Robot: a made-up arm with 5 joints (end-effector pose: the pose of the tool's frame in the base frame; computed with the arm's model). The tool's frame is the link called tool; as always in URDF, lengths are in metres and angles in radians. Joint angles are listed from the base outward.
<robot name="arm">
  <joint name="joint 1" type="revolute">
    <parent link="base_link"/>
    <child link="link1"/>
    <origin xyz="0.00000 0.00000 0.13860" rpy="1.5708 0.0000 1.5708"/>
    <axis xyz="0 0 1"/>
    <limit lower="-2.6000" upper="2.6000" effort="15" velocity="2.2"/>
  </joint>
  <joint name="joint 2" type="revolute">
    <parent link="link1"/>
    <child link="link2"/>
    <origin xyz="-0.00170 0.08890 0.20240" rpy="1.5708 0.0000 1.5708"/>
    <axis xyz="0 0 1"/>
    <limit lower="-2.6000" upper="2.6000" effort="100" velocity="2.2"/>
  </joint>
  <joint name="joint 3" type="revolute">
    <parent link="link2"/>
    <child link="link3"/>
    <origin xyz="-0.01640 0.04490 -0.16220" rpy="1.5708 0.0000 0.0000"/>
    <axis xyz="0 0 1"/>
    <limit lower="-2.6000" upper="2.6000" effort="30" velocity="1.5"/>
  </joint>
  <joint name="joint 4" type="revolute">
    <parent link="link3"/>
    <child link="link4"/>
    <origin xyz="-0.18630 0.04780 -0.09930" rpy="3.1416 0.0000 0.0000"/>
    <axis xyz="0 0 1"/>
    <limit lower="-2.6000" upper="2.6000" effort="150" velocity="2.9"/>
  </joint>
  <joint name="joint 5" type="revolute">
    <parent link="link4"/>
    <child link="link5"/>
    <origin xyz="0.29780 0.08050 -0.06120" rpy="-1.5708 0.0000 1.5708"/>
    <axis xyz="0 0 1"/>
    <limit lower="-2.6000" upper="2.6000" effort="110" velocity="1"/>
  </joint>
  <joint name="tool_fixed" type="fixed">
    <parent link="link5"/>
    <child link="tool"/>
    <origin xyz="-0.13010 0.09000 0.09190" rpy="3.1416 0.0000 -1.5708"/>
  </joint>
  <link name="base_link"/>
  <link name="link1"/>
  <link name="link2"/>
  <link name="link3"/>
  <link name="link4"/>
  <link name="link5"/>
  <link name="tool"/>
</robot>
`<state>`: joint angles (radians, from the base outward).
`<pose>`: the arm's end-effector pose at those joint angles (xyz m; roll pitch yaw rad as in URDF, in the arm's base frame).
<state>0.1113 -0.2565 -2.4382 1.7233 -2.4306</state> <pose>0.2027 0.1799 0.5098 2.2557 0.8687 -2.7300</pose>
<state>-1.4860 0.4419 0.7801 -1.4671 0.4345</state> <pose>0.0948 -0.2812 0.2628 2.5999 0.2737 -0.0712</pose>
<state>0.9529 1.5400 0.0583 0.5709 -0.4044</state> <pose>0.1769 -0.2436 0.0359 1.9788 0.2520 1.3404</pose>
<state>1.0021 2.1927 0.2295 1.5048 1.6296</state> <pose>-0.0443 -0.1895 -0.1630 -2.6914 -0.0805 -2.4104</pose>
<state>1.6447 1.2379 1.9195 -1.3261 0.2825</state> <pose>0.0286 0.0388 -0.3056 -1.6556 -0.3514 1.2607</pose>
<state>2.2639 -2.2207 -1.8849 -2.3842 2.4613</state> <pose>-0.2002 -0.0518 0.0791 -0.7806 -0.0872 1.3372</pose>
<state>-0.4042 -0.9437 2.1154 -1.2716 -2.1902</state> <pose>0.3947 -0.1670 0.1946 -2.0129 0.0149 -2.0954</pose>
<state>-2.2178 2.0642 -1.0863 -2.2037 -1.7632</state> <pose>0.3946 -0.0611 0.0300 -2.5416 0.7705 2.8465</pose>
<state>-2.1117 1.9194 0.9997 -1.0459 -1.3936</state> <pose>0.1091 0.1840 0.0804 -2.6653 -0.3227 2.7681</pose>
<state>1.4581 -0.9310 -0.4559 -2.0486 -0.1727</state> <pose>0.3456 0.0709 0.2978 -0.1035 -0.0737 -0.7555</pose>
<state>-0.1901 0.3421 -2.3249 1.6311 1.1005</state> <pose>0.3387 0.0478 0.1294 -2.5316 -0.3415 0.8177</pose>
